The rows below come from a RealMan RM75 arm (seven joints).
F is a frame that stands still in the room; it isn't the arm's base.
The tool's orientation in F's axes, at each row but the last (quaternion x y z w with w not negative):
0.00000, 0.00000, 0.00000, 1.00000
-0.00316, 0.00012, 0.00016, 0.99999
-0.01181, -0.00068, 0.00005, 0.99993
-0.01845, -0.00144, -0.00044, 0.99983
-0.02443, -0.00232, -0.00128, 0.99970
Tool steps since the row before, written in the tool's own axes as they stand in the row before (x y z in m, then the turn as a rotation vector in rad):
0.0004, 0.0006, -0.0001, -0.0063, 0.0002, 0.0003
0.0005, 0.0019, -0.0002, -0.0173, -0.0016, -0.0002
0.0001, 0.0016, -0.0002, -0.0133, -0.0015, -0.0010
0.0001, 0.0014, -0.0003, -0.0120, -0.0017, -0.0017
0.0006, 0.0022, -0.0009, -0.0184, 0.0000, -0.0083
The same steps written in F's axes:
0.0004, 0.0006, -0.0001, -0.0063, 0.0002, 0.0003
0.0005, 0.0019, -0.0002, -0.0173, -0.0016, -0.0002
0.0001, 0.0016, -0.0002, -0.0133, -0.0015, -0.0010
0.0001, 0.0014, -0.0004, -0.0120, -0.0018, -0.0017
0.0006, 0.0022, -0.0010, -0.0184, -0.0004, -0.0084

